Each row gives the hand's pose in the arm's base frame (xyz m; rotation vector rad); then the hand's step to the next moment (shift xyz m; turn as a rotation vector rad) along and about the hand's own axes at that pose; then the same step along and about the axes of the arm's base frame.
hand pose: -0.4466 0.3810 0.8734 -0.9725 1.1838 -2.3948
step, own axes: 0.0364 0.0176 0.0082 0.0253 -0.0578 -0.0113
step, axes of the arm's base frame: -0.0214 -0.0348 0.0058 -0.0244 0.0289 0.0517
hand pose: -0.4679 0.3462 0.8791 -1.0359 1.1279 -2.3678
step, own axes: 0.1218 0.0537 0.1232 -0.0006 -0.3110 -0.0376
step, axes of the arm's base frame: 0.0050 -0.1677 0.0688 -0.0205 0.2187 0.2234
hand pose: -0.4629 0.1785 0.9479 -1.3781 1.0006 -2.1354
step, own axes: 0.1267 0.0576 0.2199 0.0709 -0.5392 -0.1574
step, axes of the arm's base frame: 0.1416 -0.1989 0.0901 -0.1495 0.3633 0.4077
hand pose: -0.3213 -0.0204 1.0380 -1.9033 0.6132 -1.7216
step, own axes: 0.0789 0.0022 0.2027 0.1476 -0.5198 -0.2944
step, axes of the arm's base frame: 0.2096 -0.0385 0.0437 -0.2782 0.2913 0.4652
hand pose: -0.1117 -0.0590 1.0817 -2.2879 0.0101 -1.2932
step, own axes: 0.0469 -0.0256 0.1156 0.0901 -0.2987 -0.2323
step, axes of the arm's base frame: 0.1125 0.0597 0.0002 -0.2077 0.1393 0.2979
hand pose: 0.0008 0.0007 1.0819 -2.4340 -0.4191 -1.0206
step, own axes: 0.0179 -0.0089 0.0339 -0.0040 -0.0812 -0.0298
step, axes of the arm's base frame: 0.0281 0.0271 -0.0052 -0.0562 0.0526 0.0397
